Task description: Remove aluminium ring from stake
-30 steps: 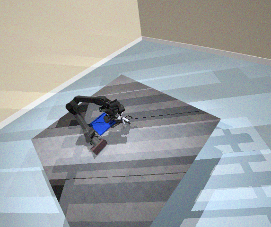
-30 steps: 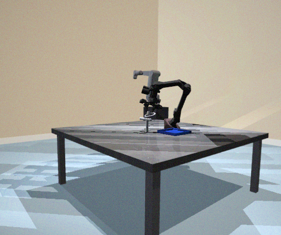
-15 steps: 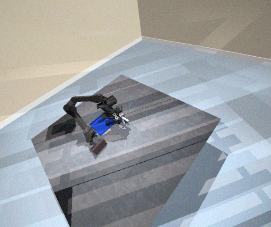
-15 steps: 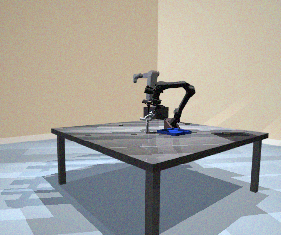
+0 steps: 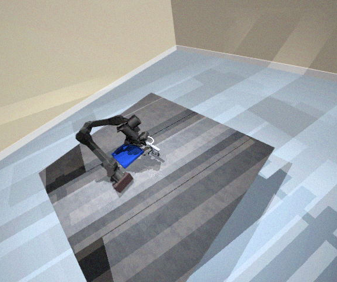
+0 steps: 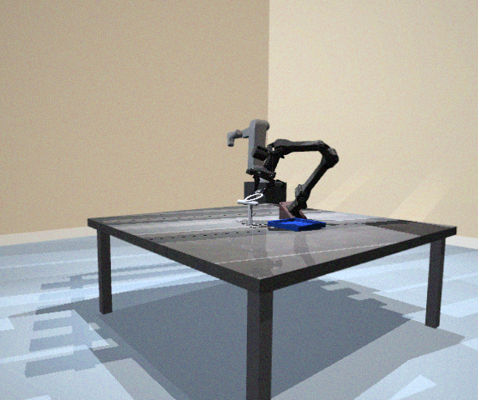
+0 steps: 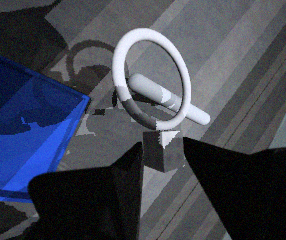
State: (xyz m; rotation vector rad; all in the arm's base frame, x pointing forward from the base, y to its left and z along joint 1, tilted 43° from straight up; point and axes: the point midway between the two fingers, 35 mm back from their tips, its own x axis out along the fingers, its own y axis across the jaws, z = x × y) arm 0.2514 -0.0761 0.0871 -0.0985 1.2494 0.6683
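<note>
My gripper tip is 4 cm short of the aluminium ring, 2 cm to the right of it and 1 cm above it. From my gripper tip the other things lie so: blue tray: 17 cm to the left, 13 cm below, 8 cm behind.
</note>
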